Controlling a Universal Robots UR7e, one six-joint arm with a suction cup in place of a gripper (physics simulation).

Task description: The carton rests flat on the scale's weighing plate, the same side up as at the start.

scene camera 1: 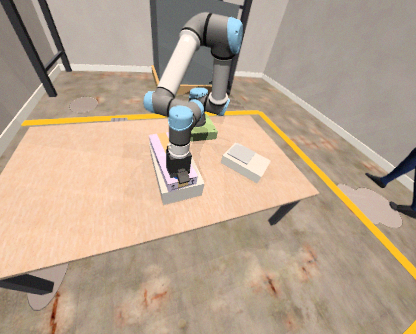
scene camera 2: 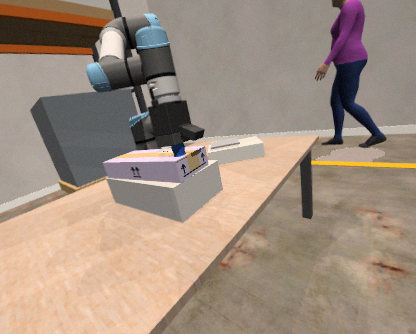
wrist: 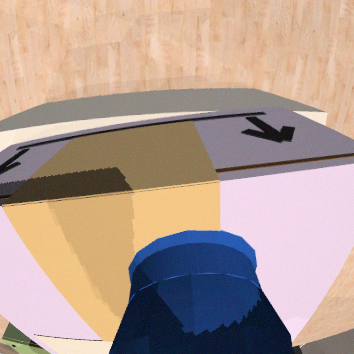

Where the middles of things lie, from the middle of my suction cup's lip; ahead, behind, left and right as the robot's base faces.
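Scene:
Counted from my suction cup, the pale block [scene camera 2: 177, 201] is 15 cm behind, 4 cm to the left and 12 cm below; the scale [scene camera 2: 229, 150] is 47 cm to the left, 7 cm behind and 13 cm below. Relative to the lilac carton [scene camera 2: 160, 165], my suction cup is 14 cm past, 2 cm to the right and 4 cm above.

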